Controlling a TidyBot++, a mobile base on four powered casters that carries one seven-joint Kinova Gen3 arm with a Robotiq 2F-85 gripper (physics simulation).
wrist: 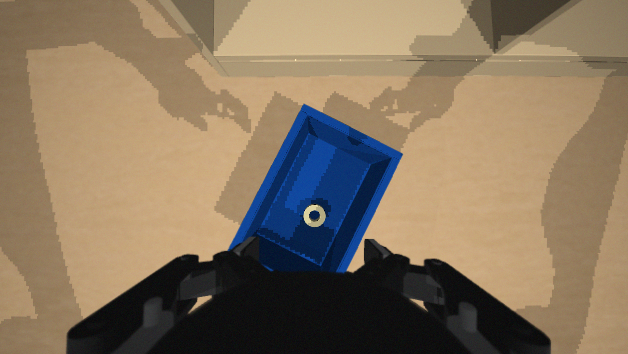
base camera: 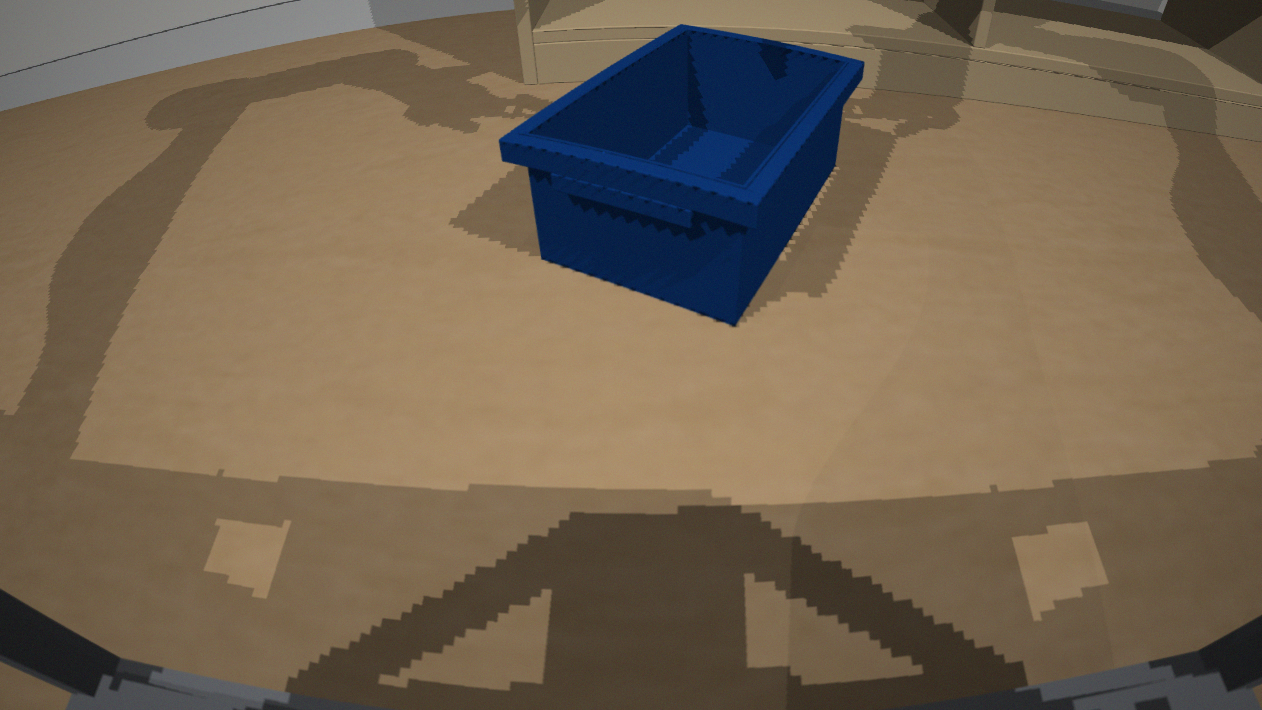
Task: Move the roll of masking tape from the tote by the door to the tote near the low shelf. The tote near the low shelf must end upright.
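Frame: origin at the arm's base, x ahead, y left, z up, level; centimetres.
Where they show: gripper, between the fingertips: (wrist: 311,249).
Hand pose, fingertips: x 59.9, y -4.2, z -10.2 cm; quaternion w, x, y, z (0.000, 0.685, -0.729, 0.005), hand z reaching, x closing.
Each offset is from my fingertips to the top centre of the thing. Level surfaces: height alone.
A blue tote {dx +1.9, dy -0.8, dz -17.4 cm} (base camera: 635,256) (wrist: 382,192) stands upright on the floor close to the low shelf (base camera: 750,61) (wrist: 350,67). The roll of masking tape {dx -1.7, dy -0.7, dz -26.7 cm} (wrist: 305,215), a cream ring, lies flat on the tote's bottom in the wrist view, toward the end nearer the gripper. In the base camera view the roll is hidden behind the tote's near wall. My gripper (wrist: 311,249) is open and empty, high above the tote, with its fingertips apart over the tote's near end. The gripper does not show in the base camera view. The tote by the door does not show in these views.
The low shelf's front edge and open compartments lie beyond the tote. A pale wall (base camera: 176,44) stands at the back left in the base camera view. Shadows of the arm fall on the wooden floor {dz -29.4 cm} (base camera: 441,379) (wrist: 475,200) on both sides of the tote.
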